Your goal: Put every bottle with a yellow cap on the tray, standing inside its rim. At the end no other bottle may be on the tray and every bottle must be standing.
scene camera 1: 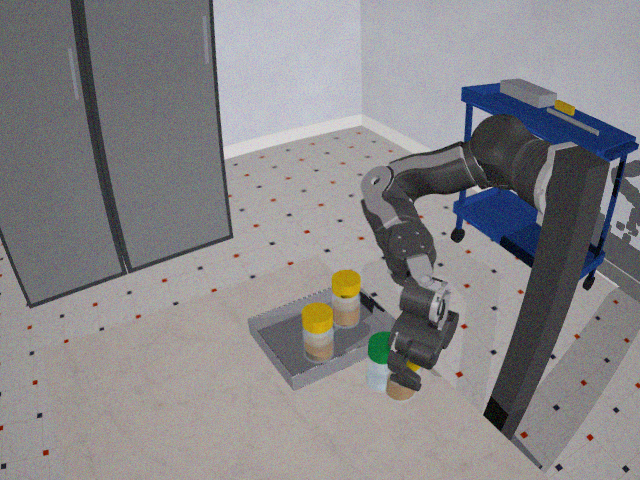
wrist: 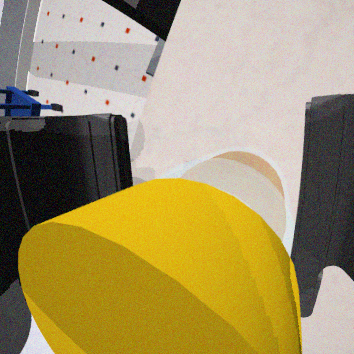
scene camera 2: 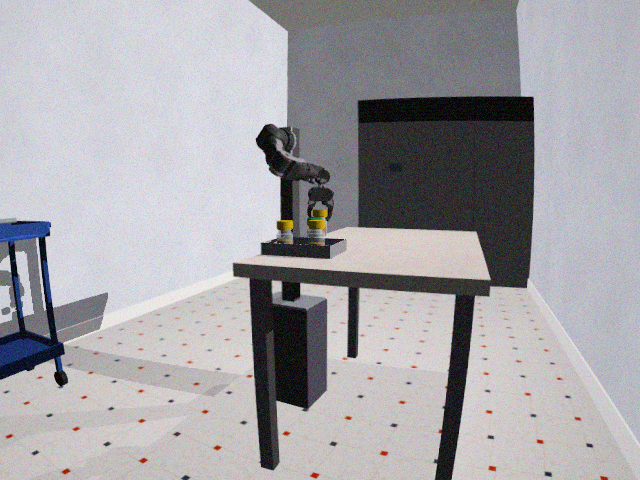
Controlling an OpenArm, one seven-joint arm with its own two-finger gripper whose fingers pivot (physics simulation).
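Note:
My gripper [scene camera 1: 406,376] [scene camera 2: 320,215] [wrist: 205,199] is shut on a yellow-capped bottle [scene camera 1: 400,389] [scene camera 2: 320,212] [wrist: 165,240], which it holds roughly upright, a little above the table. A second yellow-capped bottle [scene camera 1: 317,333] [scene camera 2: 316,232] and a third yellow-capped bottle [scene camera 1: 345,299] [scene camera 2: 284,232] stand inside the grey tray [scene camera 1: 330,371] [scene camera 2: 294,249]. A green-capped bottle [scene camera 1: 379,361] stands on the table outside the tray, close beside the held bottle; in the scene camera 2 view it is mostly hidden behind a yellow-capped bottle.
The table [scene camera 1: 180,413] [scene camera 2: 413,253] carries the tray near its edge. The robot's post [scene camera 1: 553,289] stands at the table's side. A blue cart [scene camera 1: 594,136] [scene camera 2: 31,229] stands apart on the floor. A grey cabinet [scene camera 1: 155,129] is across the room.

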